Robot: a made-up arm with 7 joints.
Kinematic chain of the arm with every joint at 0, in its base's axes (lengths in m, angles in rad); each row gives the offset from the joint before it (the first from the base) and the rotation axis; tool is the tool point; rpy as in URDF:
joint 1: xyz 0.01 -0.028 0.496 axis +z
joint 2: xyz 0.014 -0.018 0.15 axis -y
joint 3: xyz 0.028 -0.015 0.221 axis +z
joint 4: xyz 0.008 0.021 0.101 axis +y
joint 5: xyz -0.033 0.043 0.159 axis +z
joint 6: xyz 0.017 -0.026 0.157 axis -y
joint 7: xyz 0 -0.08 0.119 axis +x
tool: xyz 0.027 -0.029 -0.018 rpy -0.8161 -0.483 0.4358
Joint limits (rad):
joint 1: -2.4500..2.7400
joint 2: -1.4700..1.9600
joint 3: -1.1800..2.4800
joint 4: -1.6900..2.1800
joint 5: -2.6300..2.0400
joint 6: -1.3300..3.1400
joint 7: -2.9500..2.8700
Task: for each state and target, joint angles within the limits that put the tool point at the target. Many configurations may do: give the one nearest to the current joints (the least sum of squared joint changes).
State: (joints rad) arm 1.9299 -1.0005 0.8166 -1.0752 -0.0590 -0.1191 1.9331
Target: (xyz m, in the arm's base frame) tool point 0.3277 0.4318 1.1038
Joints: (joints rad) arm 1.3951 -0.9507 1.0038 -0.6335 -0.0073 -0.0330 2.1438
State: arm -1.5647 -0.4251 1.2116 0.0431 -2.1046 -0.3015 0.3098
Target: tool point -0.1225 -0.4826 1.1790
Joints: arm -1.2730 -0.7676 1.2183 -0.2237 -2.0180 -0.5829 0.4154
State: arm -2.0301 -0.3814 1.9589 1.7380 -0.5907 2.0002 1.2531
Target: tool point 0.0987 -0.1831 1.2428
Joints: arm -2.0806 -0.3359 2.0906 1.1582 -0.7281 1.8710 1.2244
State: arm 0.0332 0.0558 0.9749 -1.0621 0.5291 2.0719 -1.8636
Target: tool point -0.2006 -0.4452 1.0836
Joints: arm 0.2808 0.5224 0.9601 -0.7447 0.5258 1.3261 -1.8556
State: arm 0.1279 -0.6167 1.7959 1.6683 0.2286 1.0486 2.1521
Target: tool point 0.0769 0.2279 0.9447
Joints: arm -0.1515 -0.8346 2.3276 2.0510 0.3071 1.1610 2.0811
